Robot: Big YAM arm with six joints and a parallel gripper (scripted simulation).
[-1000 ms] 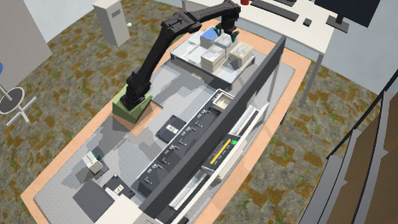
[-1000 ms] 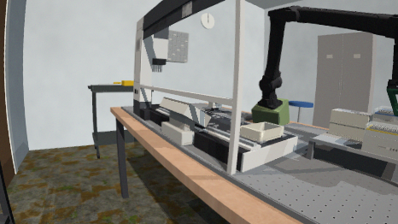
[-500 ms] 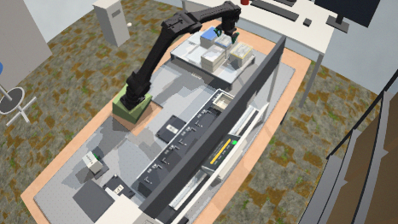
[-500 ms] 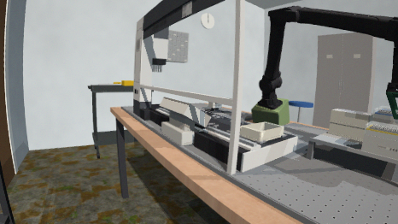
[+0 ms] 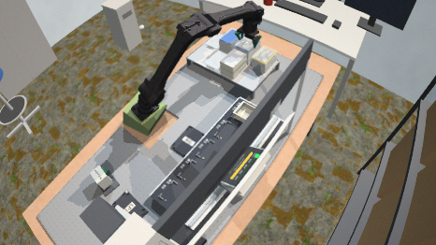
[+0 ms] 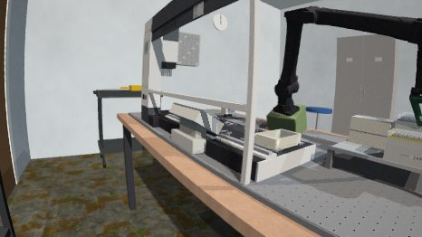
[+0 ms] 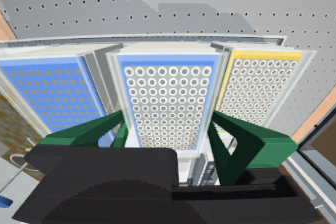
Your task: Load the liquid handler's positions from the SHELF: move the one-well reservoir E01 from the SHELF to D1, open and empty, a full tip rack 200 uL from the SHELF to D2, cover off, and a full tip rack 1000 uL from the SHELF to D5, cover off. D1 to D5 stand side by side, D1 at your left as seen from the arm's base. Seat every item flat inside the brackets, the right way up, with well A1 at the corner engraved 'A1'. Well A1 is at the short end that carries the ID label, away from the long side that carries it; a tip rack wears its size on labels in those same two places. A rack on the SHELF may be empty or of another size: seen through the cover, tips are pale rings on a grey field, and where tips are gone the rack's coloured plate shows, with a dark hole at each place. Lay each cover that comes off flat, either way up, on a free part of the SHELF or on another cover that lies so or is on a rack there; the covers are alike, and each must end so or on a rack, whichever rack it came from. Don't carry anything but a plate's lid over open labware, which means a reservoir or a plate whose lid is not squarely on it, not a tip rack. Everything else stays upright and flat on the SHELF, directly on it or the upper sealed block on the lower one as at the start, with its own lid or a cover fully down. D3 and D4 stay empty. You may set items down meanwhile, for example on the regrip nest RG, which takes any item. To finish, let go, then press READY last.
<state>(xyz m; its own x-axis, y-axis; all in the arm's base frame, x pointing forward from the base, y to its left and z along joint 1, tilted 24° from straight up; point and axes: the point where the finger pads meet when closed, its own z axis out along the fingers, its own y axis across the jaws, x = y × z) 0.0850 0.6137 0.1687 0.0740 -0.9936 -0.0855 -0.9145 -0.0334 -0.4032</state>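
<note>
My gripper is now 10 mm short of the blue tip rack, 10 mm to the left of it and 20 mm above it. From my hand the other things lie so: yellow tip rack 110 mm ahead, 50 mm below; then white sealed block 10 mm ahead, 130 mm to the right, 30 mm below; then grey shelf 50 mm behind, 70 mm to the right, 90 mm below.
</note>
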